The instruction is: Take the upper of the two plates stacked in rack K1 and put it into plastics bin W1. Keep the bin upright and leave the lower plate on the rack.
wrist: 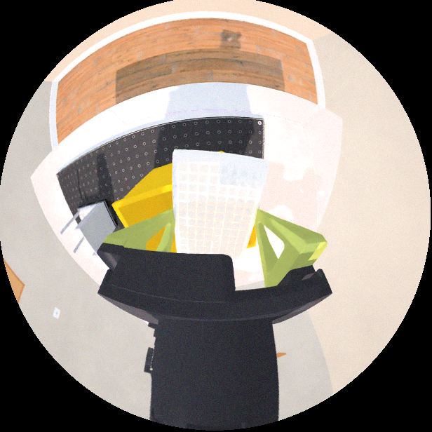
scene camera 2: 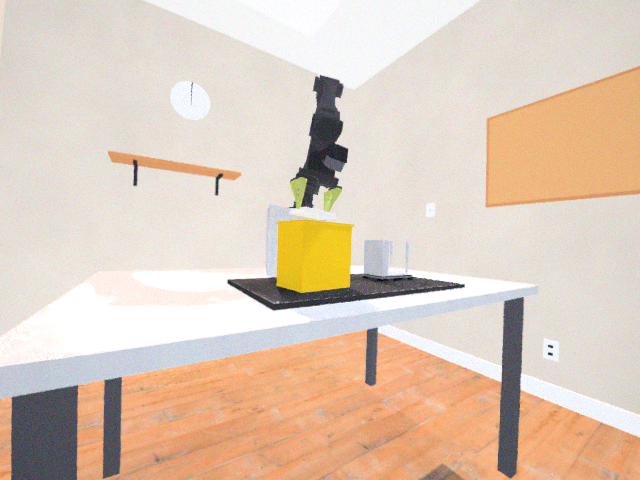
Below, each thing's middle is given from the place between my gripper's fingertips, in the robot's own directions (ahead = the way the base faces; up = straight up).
The yellow plastics bin W1 (scene camera 2: 313,255) lies 40 mm behind my hand, 30 mm to the left of it and 110 mm below it. From my hand the other things lie so: white plate (wrist: 215,194) (10 mm behind).
